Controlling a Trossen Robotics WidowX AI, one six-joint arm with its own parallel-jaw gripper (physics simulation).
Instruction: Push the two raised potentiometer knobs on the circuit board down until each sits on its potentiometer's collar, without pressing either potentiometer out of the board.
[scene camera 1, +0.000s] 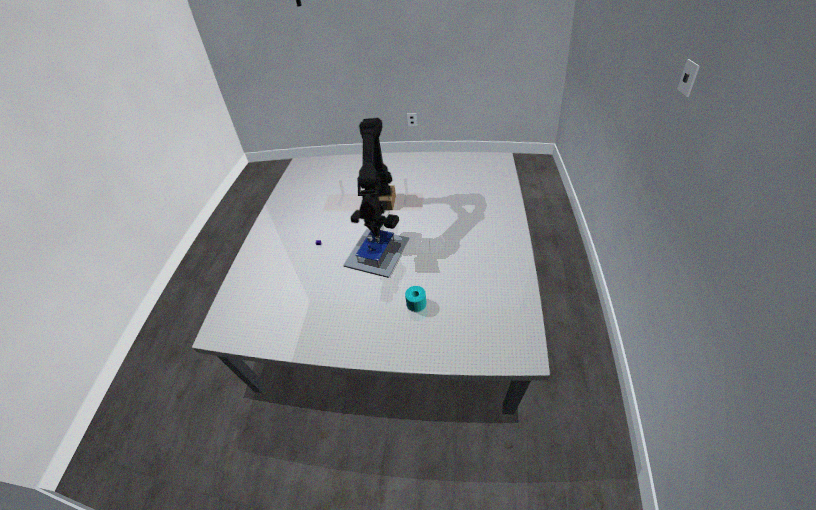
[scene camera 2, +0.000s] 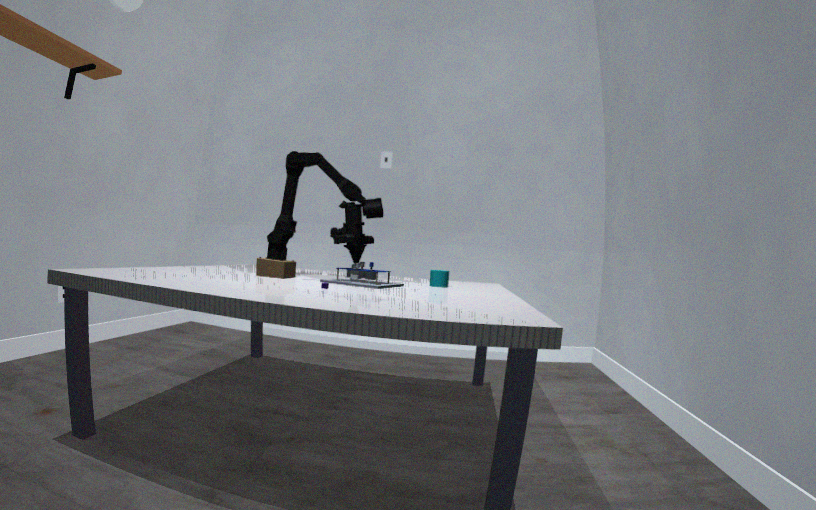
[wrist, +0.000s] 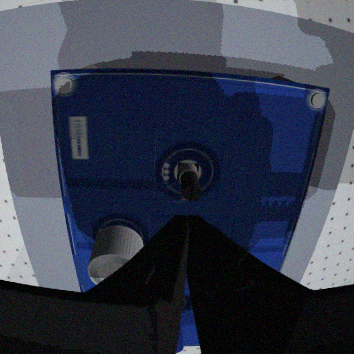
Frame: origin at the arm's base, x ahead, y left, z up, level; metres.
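Where they show: gripper, fingertip midpoint: (scene camera 1: 377, 236) (wrist: 185, 226); arm's base, link origin: (scene camera 1: 383, 191) (scene camera 2: 275, 259).
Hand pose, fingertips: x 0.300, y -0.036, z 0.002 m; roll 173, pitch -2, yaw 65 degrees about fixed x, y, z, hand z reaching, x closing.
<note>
Things, the pixels of their top centre, and the offset from my fingertips. Level surfaces: height alone.
- wide grey ribbed knob, top centre: (wrist: 113, 273) 0.004 m ahead, 0.030 m right, 0.008 m up
- thin dark shaft, top centre: (wrist: 191, 193) 0.013 m back, 0.007 m left, 0.001 m up
- teal cylinder, top centre: (scene camera 1: 415, 293) (scene camera 2: 439, 270) 0.306 m ahead, 0.123 m left, 0.004 m down
- white table, surface height: 0.063 m down
- small purple cube, top centre: (scene camera 2: 325, 283) (scene camera 1: 318, 241) 0.069 m back, 0.266 m right, 0.049 m down
The blue circuit board (scene camera 1: 380, 252) (scene camera 2: 379, 270) (wrist: 125, 115) stands on posts above a grey base plate (scene camera 1: 394, 258) (scene camera 2: 386, 285) (wrist: 30, 120). In the wrist view a wide grey ribbed knob (wrist: 116, 250) stands at lower left, partly covered by a finger. A thin dark shaft (wrist: 189, 184) stands upright inside a printed ring, just beyond the fingertips. My gripper (scene camera 1: 376, 237) (scene camera 2: 357, 262) (wrist: 185, 226) is shut and empty, pointing down low over the board. The fingers hide the board area below them, and a second wide knob does not show in the wrist view. I cannot tell whether the tips touch anything.
A teal cylinder (scene camera 1: 415, 299) (scene camera 2: 439, 278) stands on the white table (scene camera 1: 481, 336) toward its front in scene camera 1. A small purple cube (scene camera 1: 318, 242) (scene camera 2: 324, 285) lies left of the base plate there. A brown block (scene camera 1: 388, 197) (scene camera 2: 276, 268) sits by the arm's base.
</note>
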